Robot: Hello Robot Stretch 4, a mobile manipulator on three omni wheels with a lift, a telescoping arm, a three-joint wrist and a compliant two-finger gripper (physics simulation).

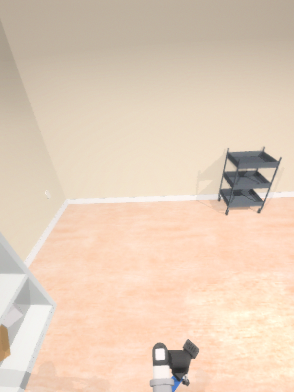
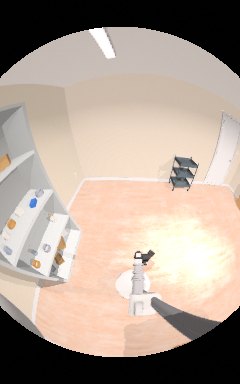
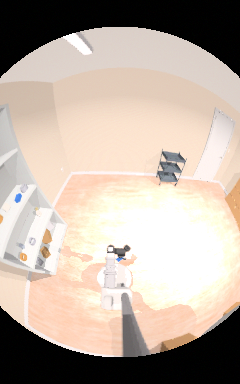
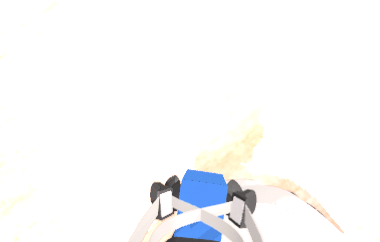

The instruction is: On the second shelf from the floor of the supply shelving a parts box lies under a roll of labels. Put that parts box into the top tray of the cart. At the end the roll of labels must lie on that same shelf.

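Places are measured from the robot's base along level axes (x right, y ahead, z up), in metres.
Pixels of known places: gripper, fingertip midpoint: (image 4: pixel 202 191).
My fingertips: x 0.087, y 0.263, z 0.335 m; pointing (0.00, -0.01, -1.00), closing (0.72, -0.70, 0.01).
Observation:
Ahead of a thing's pixels: the offset from my fingertips to its top centre. Level surfaces: height alone.
A blue parts box @(dx -0.019, dy -0.016, dz +0.052 m) (image 4: pixel 202 191) (image 3: pixel 119 259) is between the two fingertips of my gripper (image 4: pixel 202 191) (image 1: pixel 178 382), which is shut on it. My gripper is close to the robot's base, above the floor and away from both shelving and cart. The supply shelving (image 1: pixel 11 256) (image 2: pixel 16 127) stands at the left. On its second shelf from the floor are an orange ring @(dx -1.153, dy -0.274, dz +0.221 m) (image 2: pixel 36 264) (image 3: pixel 23 257) and a grey ring @(dx -1.076, dy -0.031, dz +0.219 m) (image 2: pixel 46 247) (image 3: pixel 32 241); I cannot tell which is the roll of labels. The cart's top tray @(dz +0.295 m) (image 1: pixel 252 162) (image 2: pixel 186 162) (image 3: pixel 173 157) is at the far right.
The dark three-tray cart stands near the back wall (image 1: pixel 130 125), left of a white door (image 2: pixel 223 150) (image 3: pixel 215 145). Floor @(dz -0.363 m) (image 1: pixel 150 270) lies between my gripper and the cart. Brown boxes @(dx -1.236, dy +0.185, dz -0.186 m) (image 2: pixel 61 243) (image 3: pixel 46 235) are on the shelving's lowest shelf. A brown object (image 3: pixel 179 342) shows at the lower right.

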